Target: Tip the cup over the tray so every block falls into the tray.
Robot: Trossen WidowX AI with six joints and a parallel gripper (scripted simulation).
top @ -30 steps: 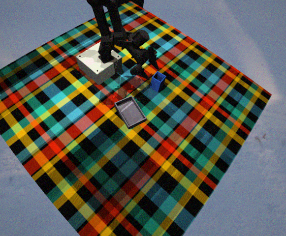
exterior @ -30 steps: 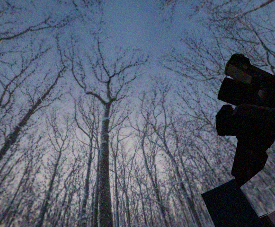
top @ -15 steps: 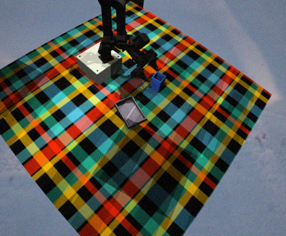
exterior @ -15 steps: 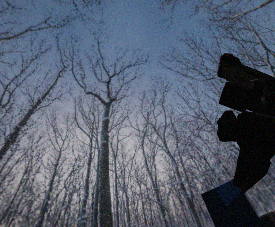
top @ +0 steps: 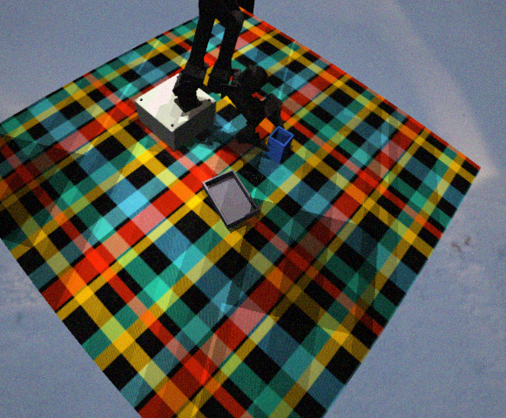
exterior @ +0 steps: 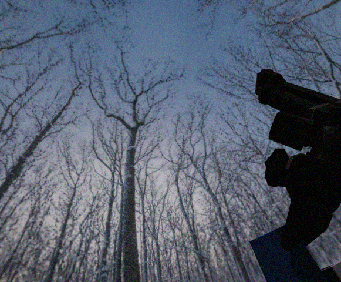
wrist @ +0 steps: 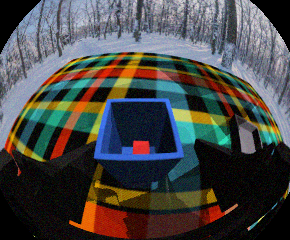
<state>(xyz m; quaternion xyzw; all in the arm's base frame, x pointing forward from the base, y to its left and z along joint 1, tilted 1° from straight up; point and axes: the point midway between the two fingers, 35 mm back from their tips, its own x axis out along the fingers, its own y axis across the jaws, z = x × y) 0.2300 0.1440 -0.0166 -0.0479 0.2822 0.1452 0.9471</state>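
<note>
Right now the red block is 10 mm to the left of my gripper tip and 20 mm below it. From my gripper tip the other things lie so: blue square cup: 10 mm to the left, 40 mm below.
</note>
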